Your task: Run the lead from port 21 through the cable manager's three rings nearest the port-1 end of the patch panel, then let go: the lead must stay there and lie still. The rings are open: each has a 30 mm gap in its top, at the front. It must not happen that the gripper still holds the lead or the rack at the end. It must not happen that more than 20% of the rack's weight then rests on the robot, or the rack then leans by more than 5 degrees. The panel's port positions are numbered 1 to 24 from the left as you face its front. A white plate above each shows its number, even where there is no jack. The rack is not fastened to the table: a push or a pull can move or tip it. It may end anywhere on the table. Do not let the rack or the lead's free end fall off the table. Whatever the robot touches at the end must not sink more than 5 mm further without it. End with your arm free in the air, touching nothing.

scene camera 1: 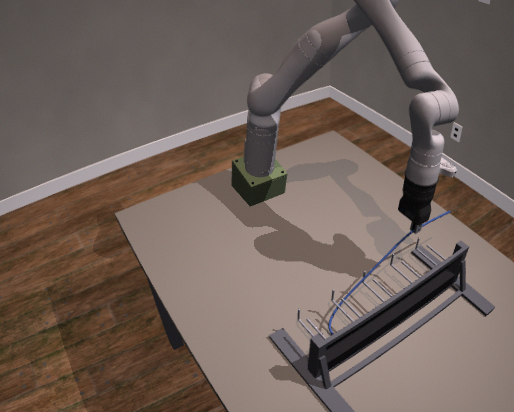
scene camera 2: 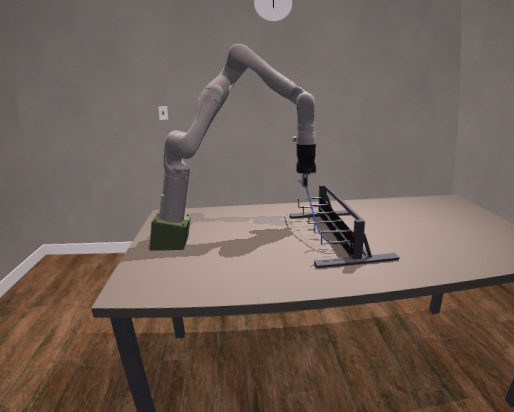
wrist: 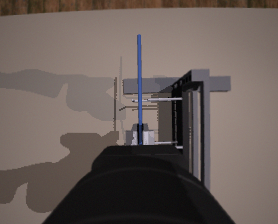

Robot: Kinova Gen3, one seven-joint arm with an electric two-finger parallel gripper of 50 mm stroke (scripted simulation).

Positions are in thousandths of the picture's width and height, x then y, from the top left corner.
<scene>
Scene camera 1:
my gripper: 808,559
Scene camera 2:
rack: 686,591
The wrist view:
my gripper: 505,583
rack: 646,391
</scene>
